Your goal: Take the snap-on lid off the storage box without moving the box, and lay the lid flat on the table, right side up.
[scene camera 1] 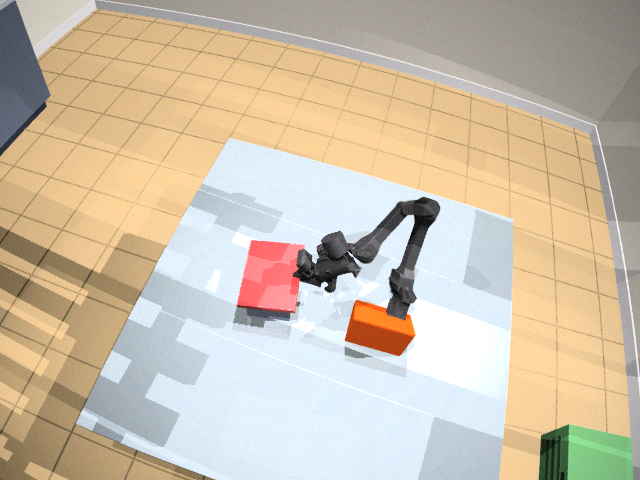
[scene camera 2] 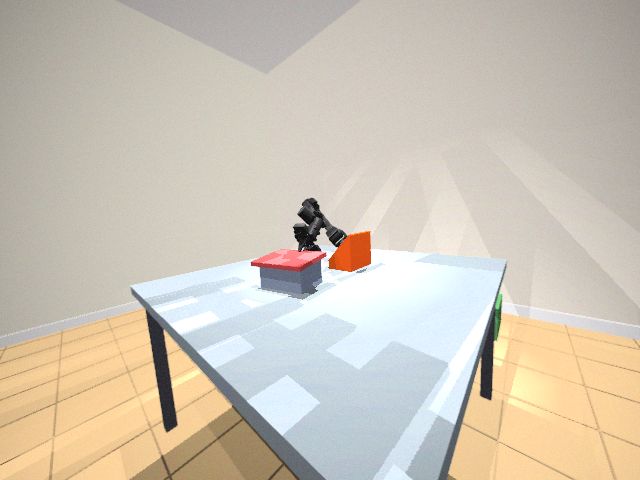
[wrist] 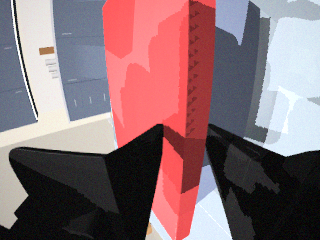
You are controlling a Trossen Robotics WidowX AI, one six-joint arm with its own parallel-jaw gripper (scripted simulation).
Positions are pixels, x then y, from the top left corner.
Labels:
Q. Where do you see a red lid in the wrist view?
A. At 160,67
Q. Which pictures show the red lid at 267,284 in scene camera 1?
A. Scene camera 1, scene camera 2 and the wrist view: all of them.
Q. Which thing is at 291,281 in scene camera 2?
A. A grey-blue storage box.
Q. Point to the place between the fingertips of my gripper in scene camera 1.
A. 295,277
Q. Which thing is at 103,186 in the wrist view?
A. My gripper.

